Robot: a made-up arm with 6 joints.
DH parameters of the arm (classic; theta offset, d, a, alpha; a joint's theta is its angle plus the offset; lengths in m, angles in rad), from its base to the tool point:
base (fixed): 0 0 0 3.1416
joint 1: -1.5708 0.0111 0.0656 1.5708
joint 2: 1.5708 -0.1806 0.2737 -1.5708
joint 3: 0 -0.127 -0.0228 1.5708
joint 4: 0 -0.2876 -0.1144 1.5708
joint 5: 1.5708 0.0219 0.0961 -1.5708
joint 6: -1.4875 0 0.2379 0
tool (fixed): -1.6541 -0.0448 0 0
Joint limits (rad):
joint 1: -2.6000..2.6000
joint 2: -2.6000..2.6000
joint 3: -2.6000..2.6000
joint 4: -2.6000..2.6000
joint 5: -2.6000..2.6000
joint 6: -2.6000..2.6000
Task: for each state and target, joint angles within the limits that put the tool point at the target. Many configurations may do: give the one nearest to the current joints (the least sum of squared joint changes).
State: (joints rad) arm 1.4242 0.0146 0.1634 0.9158 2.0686 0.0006
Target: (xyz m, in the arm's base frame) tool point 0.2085 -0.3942 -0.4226
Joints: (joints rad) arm 1.5119 0.5200 0.2416 0.8880 2.1138 -0.8583
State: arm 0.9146 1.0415 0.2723 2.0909 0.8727 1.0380
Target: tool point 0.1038 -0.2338 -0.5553
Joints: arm 0.8275 0.9232 0.2847 1.9804 0.6832 1.1461
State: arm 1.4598 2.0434 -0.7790 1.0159 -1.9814 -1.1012
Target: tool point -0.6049 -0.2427 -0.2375
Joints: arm 1.7612 1.8686 -0.8850 1.0811 -1.9031 -0.9979
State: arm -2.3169 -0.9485 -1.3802 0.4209 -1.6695 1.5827
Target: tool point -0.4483 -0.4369 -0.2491
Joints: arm -2.3796 -1.0788 -1.4834 0.3786 -1.5255 1.5369
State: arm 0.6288 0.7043 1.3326 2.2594 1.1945 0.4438
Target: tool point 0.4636 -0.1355 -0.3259
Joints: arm 0.5219 0.8295 1.5554 2.0327 0.8571 0.5313
